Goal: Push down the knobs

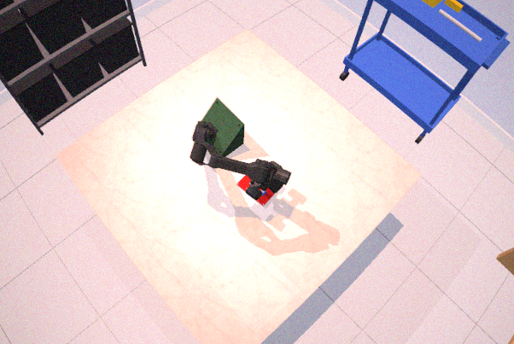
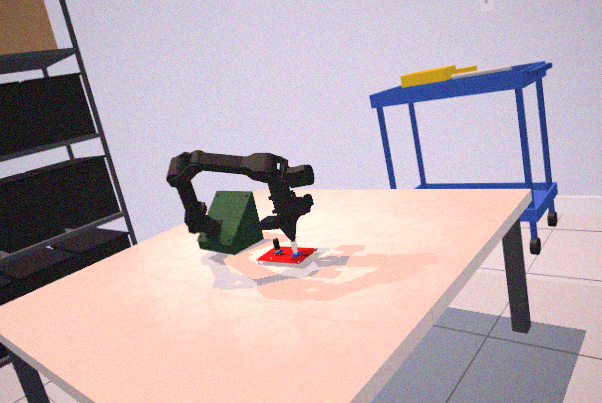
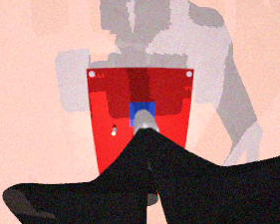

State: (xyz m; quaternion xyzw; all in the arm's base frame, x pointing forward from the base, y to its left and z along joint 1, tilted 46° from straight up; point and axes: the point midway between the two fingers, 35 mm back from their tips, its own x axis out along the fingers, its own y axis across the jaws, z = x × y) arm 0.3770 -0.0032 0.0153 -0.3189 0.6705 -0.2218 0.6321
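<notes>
My gripper tip is now 10 mm above the white knob. The rest, counted from my gripper tip: black knob 60 mm behind, 10 mm to the right, 10 mm below.
</notes>
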